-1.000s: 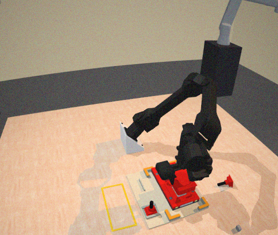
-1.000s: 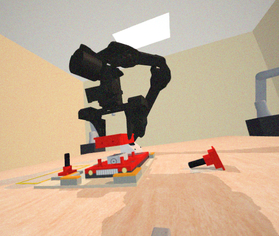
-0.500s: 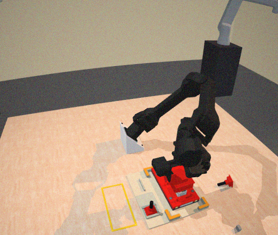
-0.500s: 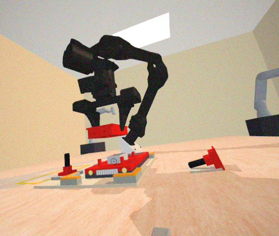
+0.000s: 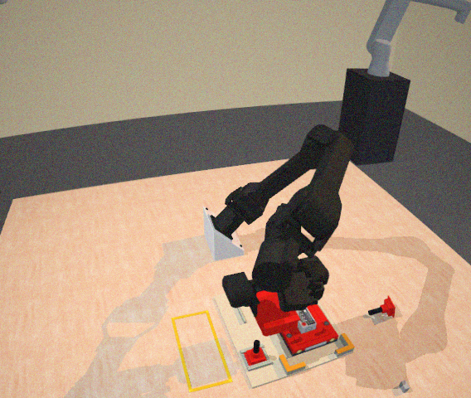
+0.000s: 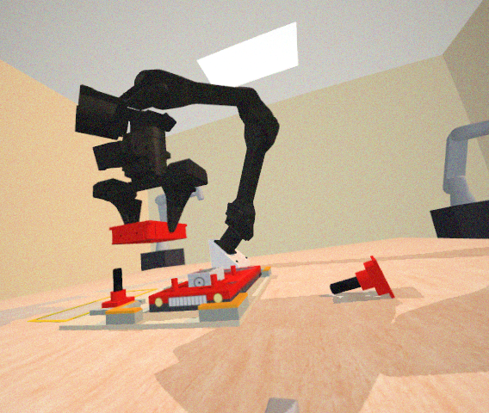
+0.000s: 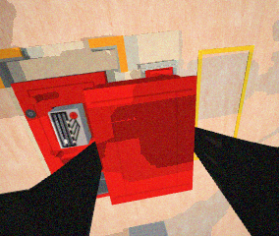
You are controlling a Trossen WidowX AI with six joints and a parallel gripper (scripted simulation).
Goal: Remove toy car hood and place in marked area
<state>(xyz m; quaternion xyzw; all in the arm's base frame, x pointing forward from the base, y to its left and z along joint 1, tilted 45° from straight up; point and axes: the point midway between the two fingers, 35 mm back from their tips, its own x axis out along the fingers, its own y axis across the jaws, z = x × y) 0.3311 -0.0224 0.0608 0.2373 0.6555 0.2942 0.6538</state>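
Now: the pale base plate 30 mm behind my gripper tip, 50 mm to the left of it and 90 mm below it. From my gripper tip the other things lie so: hood (10 mm above).
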